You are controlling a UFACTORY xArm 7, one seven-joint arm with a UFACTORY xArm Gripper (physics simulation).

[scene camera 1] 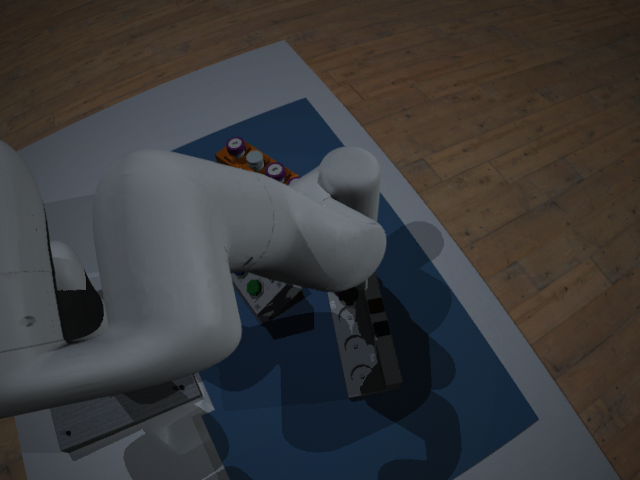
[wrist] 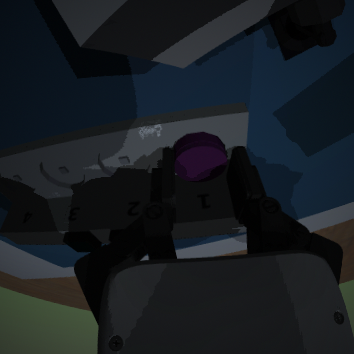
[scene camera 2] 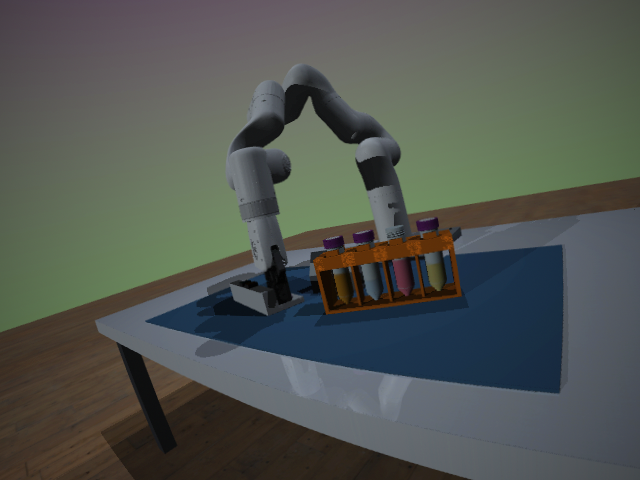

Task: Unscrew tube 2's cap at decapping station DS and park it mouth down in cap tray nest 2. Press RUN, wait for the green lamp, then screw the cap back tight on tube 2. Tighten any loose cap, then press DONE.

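Places are measured from the arm's base along level axes (x back, y right, z up), in metres.
Where they show: gripper, fingertip midpoint: [wrist: 201, 162] [scene camera 2: 281, 300].
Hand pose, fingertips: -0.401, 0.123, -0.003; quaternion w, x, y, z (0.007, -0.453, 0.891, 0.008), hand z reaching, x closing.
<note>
Things, the pixels of their centre, and the offset from my fingertips, as dx, dy, dz. "spot": a spot on its surface instead.
- purple cap at the middle of its body: [wrist: 199, 157] +0.007, -0.002, +0.002
- grey cap tray at the middle of its body: [wrist: 93, 196] [scene camera 1: 360, 325] [scene camera 2: 262, 289] +0.031, +0.074, +0.015
- pink tube at the middle of its body: [scene camera 2: 401, 261] [scene camera 1: 258, 176] +0.008, -0.259, +0.051
- green button at a spot on its surface: [scene camera 1: 253, 287] spot: +0.138, -0.067, +0.058
- grey box at the middle of its body: [scene camera 1: 261, 276] [scene camera 2: 341, 266] +0.113, -0.090, +0.031
- dark fixture at a spot on its surface: [wrist: 305, 27] spot: +0.047, -0.087, +0.001
A purple cap [wrist: 200, 157] sits at the nest marked 1 of the grey cap tray [scene camera 1: 391, 367] [scene camera 2: 250, 296] [wrist: 227, 127]. My gripper [wrist: 201, 162] [scene camera 2: 282, 297] points down and is shut on this cap, one finger on each side. Scene camera 1 hides the fingers behind the arm. The orange rack [scene camera 1: 223, 156] [scene camera 2: 321, 289] holds tubes; the pink tube [scene camera 2: 403, 279] has a pale ribbed top [scene camera 2: 394, 232] [scene camera 1: 254, 160] instead of a purple cap. A green button [scene camera 1: 253, 287] is on the grey box [scene camera 1: 267, 299] [wrist: 145, 30]. Tube numbers and a lit lamp cannot be made out.
The box stands beside the tray, on the arm-base side. The orange rack stands beyond the box, with purple caps [scene camera 2: 427, 223] [scene camera 2: 363, 236] [scene camera 2: 333, 241] on its tubes. A dark fixture [wrist: 305, 27] lies at the wrist view's upper right. A grey board [scene camera 1: 93, 415] lies near the arm base.
</note>
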